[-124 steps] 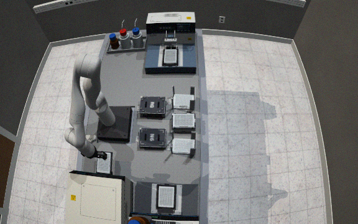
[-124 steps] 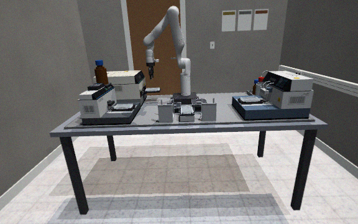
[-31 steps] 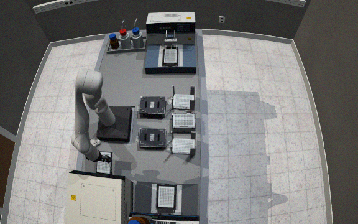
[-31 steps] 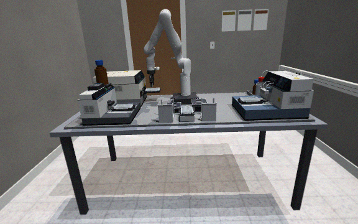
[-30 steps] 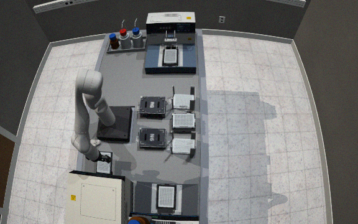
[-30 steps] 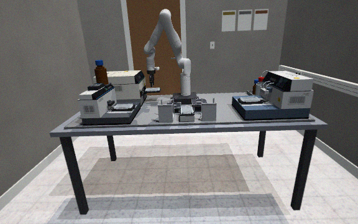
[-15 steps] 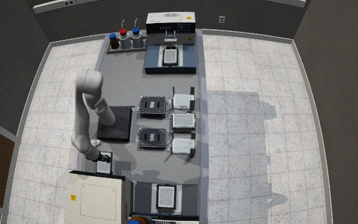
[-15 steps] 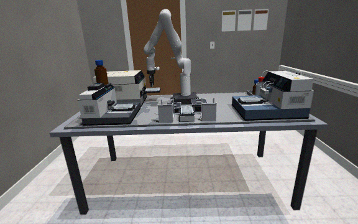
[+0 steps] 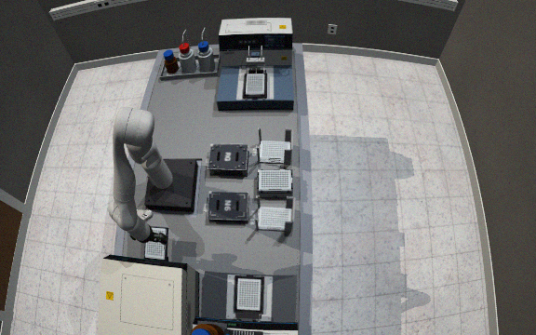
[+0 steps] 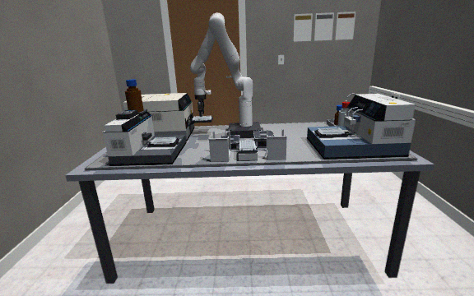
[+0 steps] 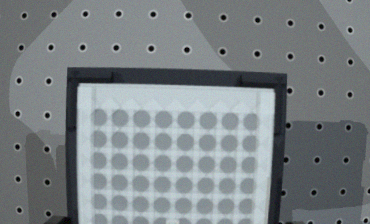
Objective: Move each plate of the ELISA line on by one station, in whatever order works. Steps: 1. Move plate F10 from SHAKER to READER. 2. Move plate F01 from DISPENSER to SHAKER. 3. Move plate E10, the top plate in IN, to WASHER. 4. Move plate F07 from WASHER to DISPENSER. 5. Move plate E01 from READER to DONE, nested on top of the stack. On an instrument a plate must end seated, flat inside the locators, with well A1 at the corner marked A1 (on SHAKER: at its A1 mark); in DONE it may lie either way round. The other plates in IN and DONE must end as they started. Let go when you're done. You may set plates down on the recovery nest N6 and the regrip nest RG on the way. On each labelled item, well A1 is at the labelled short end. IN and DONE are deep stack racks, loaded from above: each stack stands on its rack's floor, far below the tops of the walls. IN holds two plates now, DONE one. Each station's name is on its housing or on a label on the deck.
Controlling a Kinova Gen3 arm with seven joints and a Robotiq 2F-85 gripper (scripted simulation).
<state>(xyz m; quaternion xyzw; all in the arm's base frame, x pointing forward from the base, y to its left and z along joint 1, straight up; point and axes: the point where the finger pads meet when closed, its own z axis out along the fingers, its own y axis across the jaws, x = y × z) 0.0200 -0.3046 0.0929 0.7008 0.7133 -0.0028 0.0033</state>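
My hand is 40 mm above the dark pull-out tray. The rest, counted from my hand: washer nest 370 mm ahead, 780 mm to the left, 50 mm below; then regrip nest 260 mm ahead, 410 mm to the left, 80 mm below.
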